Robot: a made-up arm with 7 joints. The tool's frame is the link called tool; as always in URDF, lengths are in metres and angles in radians. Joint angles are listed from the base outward. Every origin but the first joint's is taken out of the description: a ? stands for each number. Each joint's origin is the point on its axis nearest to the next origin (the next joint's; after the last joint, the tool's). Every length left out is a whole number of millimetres.
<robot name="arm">
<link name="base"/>
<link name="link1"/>
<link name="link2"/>
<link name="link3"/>
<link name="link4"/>
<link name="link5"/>
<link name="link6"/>
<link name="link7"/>
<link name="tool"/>
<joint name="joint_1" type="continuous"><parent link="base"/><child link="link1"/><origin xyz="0.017 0.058 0.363" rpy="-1.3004 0.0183 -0.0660"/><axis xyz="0 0 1"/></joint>
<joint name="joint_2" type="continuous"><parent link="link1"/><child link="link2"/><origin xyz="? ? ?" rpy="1.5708 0.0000 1.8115"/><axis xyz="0 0 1"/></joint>
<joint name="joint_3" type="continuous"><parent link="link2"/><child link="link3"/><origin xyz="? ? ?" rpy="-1.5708 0.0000 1.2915"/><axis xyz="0 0 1"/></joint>
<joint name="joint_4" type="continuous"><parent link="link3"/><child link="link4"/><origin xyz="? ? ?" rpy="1.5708 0.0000 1.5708"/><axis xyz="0 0 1"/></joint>
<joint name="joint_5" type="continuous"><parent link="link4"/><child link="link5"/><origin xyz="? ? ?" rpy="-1.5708 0.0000 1.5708"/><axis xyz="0 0 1"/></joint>
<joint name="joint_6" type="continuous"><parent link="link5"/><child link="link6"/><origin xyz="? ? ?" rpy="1.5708 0.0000 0.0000"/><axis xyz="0 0 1"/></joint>
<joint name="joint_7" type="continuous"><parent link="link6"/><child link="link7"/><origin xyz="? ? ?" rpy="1.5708 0.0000 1.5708"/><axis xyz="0 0 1"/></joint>
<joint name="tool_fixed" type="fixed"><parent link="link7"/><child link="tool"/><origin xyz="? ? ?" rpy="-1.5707 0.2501 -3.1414"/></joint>
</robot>
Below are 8 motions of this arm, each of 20 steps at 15 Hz.
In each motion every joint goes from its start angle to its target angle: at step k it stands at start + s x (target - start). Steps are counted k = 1, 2, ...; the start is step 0. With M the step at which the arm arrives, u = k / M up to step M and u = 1 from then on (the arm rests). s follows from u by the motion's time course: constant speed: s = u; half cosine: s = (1 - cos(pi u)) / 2; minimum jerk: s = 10 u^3 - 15 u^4 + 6 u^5.
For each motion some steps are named. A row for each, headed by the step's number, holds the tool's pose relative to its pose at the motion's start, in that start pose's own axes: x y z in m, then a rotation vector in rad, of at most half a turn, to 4 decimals.
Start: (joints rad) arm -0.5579 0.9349 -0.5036 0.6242 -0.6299 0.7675 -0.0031
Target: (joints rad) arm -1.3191 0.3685 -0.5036 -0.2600 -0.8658 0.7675 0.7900
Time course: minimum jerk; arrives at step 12
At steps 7, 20:
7: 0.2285 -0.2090 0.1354 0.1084 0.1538 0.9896
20: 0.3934 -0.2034 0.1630 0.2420 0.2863 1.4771

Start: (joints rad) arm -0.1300 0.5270 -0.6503 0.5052 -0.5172 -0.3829 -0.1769
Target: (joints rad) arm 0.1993 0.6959 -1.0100 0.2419 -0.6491 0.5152 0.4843
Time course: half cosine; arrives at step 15
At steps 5, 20:
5: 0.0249 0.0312 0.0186 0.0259 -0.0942 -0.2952
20: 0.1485 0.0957 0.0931 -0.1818 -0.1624 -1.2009

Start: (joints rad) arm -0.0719 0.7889 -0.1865 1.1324 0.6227 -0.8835 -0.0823
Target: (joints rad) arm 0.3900 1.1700 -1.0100 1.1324 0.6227 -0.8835 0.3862
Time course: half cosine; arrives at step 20
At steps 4, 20:
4: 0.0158 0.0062 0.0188 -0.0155 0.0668 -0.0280
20: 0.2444 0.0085 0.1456 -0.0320 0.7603 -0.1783

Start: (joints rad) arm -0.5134 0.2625 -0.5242 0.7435 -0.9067 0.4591 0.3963
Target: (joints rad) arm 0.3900 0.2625 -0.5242 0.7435 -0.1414 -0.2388 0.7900
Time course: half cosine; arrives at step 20
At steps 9, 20:
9: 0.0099 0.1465 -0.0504 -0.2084 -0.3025 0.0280
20: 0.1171 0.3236 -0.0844 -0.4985 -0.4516 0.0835

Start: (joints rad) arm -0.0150 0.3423 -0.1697 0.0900 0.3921 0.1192 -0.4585
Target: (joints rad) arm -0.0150 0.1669 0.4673 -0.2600 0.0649 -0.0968 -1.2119
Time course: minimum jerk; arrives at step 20
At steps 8, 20:
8: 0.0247 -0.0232 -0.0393 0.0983 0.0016 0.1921
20: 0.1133 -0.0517 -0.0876 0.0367 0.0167 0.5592

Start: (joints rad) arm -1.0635 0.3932 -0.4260 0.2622 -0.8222 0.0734 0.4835
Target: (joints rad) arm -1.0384 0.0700 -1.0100 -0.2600 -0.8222 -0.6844 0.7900
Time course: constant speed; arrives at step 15
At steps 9, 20:
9: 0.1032 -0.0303 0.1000 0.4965 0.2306 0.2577
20: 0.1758 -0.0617 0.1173 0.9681 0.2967 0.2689

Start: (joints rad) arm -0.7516 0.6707 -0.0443 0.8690 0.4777 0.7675 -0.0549
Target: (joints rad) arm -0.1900 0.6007 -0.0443 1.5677 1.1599 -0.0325 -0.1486
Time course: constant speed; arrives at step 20
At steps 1, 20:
1: -0.0056 0.0142 0.0126 -0.0510 0.0189 -0.0117
20: 0.0822 0.3472 0.2021 -0.8199 0.9892 -0.1480

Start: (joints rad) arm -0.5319 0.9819 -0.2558 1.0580 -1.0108 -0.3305 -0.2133
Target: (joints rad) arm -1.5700 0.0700 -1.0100 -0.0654 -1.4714 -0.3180 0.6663
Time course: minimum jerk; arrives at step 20
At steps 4, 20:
4: -0.0100 -0.0077 0.0382 0.0829 0.0345 0.0479
20: 0.2902 -0.3523 0.4093 1.0935 1.2428 0.1567

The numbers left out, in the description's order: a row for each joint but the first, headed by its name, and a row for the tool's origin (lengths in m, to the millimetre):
joint_2: 0.045 0.008 0.000
joint_3: 0.245 -0.034 0.000
joint_4: -0.005 -0.006 0.000
joint_5: -0.185 0.019 0.000
joint_6: 0.011 0.010 0.000
joint_7: 0.030 0.044 0.000
tool: 0.018 -0.014 0.000

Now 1 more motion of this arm.
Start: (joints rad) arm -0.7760 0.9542 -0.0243 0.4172 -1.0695 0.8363 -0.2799
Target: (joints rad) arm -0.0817 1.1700 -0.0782 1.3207 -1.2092 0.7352 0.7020
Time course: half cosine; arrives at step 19
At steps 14, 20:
14: 0.1973 0.1788 -0.2563 -0.0422 -1.7431 -0.7322
20: 0.2699 0.1902 -0.2724 -0.1343 -2.0720 -0.8942

